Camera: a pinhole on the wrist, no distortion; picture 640 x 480 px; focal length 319.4 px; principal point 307.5 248.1 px. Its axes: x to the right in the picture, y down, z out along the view. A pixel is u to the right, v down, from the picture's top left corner.
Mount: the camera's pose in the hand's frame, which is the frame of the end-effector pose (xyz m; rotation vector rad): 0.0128 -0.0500 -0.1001 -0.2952 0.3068 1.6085
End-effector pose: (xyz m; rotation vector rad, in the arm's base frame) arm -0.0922 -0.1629 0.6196 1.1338 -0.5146 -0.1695
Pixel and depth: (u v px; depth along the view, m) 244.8 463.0 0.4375
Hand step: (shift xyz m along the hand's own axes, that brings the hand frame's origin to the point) -0.2777 0.0165 0.3433
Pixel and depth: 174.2 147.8 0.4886
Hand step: 0.1760 -0.0489 0.4264
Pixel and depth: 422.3 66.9 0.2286
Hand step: 0.1366 0.1183 0.0793
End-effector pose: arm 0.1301 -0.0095 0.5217 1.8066 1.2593 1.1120
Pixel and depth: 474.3 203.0 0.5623
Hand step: 0.0727 0.4355 0.3116
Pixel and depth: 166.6 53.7 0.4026
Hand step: 0.2663 -0.0514 0.3351
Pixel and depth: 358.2 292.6 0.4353
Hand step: -0.0535 0.1724 0.2795
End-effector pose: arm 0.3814 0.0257 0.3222 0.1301 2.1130 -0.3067
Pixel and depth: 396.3 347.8 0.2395
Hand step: -0.0667 0.0965 0.0989
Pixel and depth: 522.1 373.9 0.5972
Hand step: -0.2478 0.5306 0.3098
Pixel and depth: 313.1 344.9 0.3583
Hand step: -0.0974 0.0829 0.2322
